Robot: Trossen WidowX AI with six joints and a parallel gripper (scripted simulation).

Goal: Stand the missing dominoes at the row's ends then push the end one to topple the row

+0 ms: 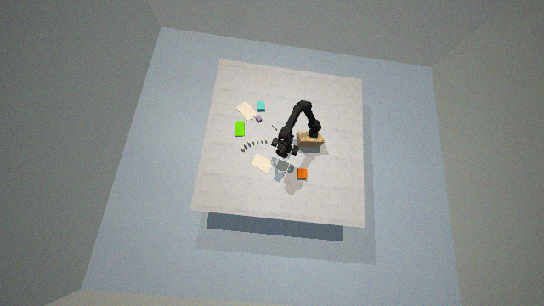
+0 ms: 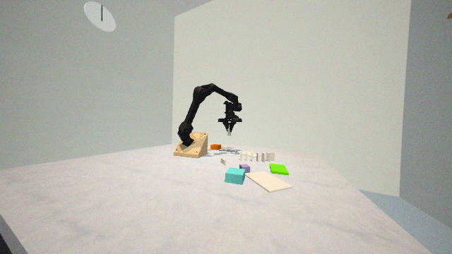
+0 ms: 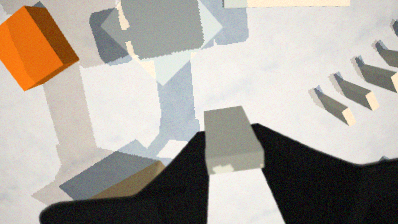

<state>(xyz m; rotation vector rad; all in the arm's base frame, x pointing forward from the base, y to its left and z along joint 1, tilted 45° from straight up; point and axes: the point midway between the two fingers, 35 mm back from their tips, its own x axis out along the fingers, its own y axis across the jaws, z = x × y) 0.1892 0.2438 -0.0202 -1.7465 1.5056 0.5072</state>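
My gripper tip is 26 cm to the left of the purple cube, 24 cm short of it and 15 cm above it. Also, from my gripper tip: green tile: 37 cm ahead, 16 cm below, 15 cm to the right; teal block: 38 cm to the right, 24 cm ahead, 15 cm below; orange cube: 19 cm behind, 14 cm below, 11 cm to the left.
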